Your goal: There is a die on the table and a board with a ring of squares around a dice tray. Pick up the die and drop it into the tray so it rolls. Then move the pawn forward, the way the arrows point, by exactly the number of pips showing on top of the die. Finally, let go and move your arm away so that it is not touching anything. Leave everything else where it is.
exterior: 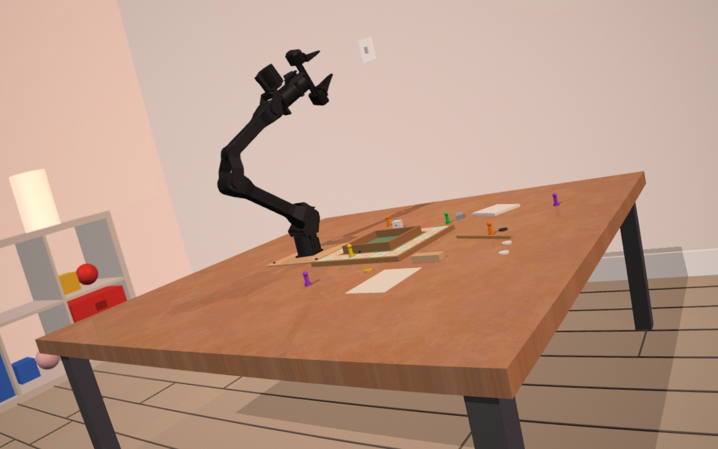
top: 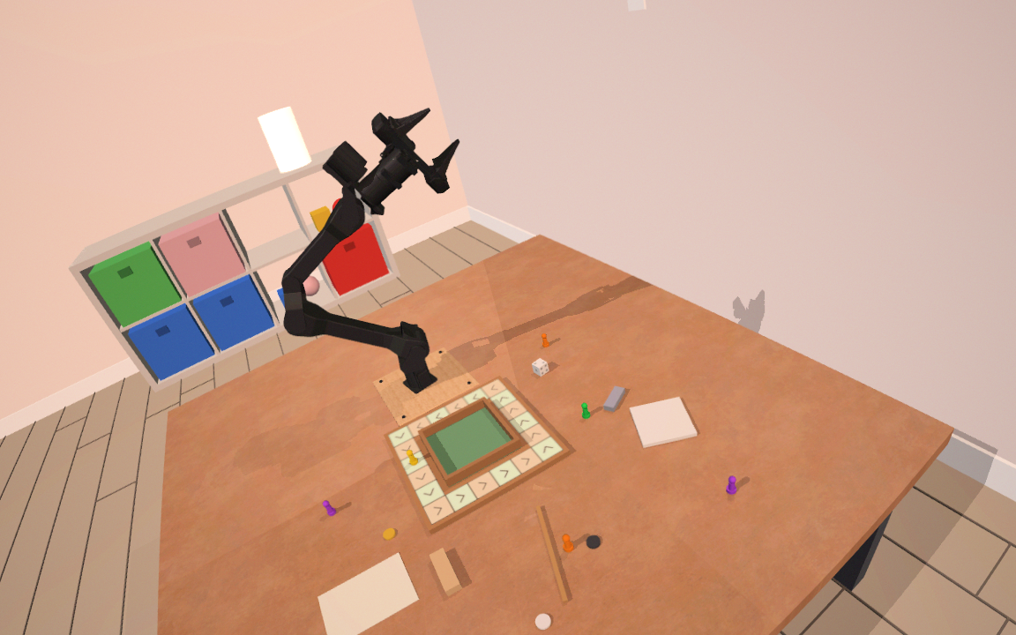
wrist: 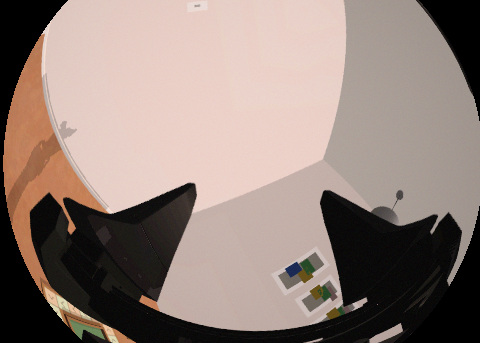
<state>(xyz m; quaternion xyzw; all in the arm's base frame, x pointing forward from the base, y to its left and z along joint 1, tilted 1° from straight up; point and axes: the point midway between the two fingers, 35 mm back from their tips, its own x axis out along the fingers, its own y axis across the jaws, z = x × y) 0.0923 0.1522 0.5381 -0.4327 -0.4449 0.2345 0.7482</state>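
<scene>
Right now the white die is 100 mm ahead of my gripper tip, 10 mm to the left of it and 540 mm below it. Also, from my gripper tip: green dice tray 160 mm ahead, 230 mm to the right, 550 mm below; grey block 300 mm ahead, 30 mm to the left, 550 mm below; green pawn 280 mm ahead, 30 mm to the right, 540 mm below.
</scene>
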